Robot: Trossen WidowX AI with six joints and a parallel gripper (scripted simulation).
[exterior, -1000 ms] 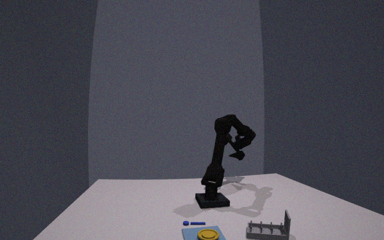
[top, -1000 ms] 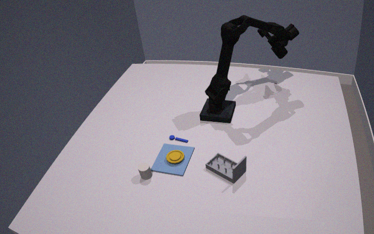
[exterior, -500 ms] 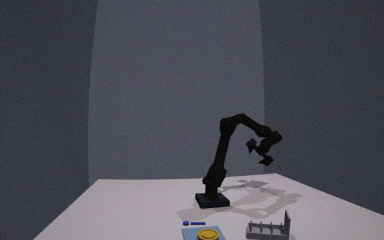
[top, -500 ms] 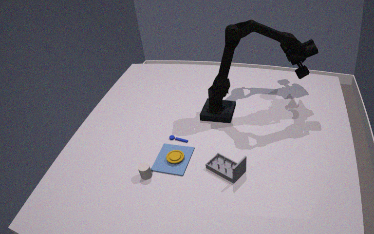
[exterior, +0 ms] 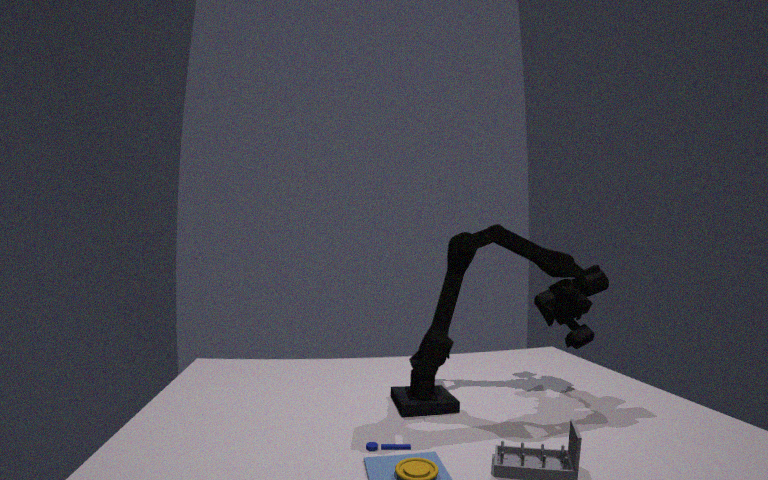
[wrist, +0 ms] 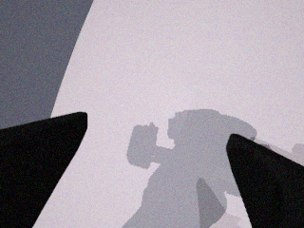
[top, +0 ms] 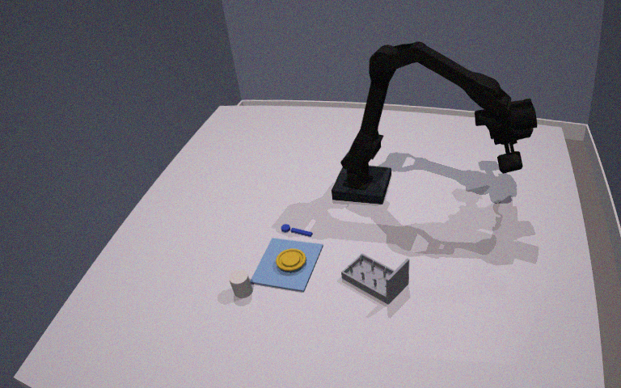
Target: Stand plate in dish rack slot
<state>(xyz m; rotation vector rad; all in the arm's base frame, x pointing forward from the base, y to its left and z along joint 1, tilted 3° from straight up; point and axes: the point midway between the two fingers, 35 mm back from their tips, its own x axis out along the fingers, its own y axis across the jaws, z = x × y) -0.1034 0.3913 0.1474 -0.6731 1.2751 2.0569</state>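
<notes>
Right now the yellow plate is 45 cm to the right of my gripper tip, 44 cm ahead of it and 12 cm below it. The rest, counted from my gripper tip: light blue mat: 46 cm to the right, 44 cm ahead, 13 cm below; then blue spoon: 50 cm to the right, 34 cm ahead, 13 cm below; then grey dish rack: 43 cm ahead, 25 cm to the right, 11 cm below.
</notes>
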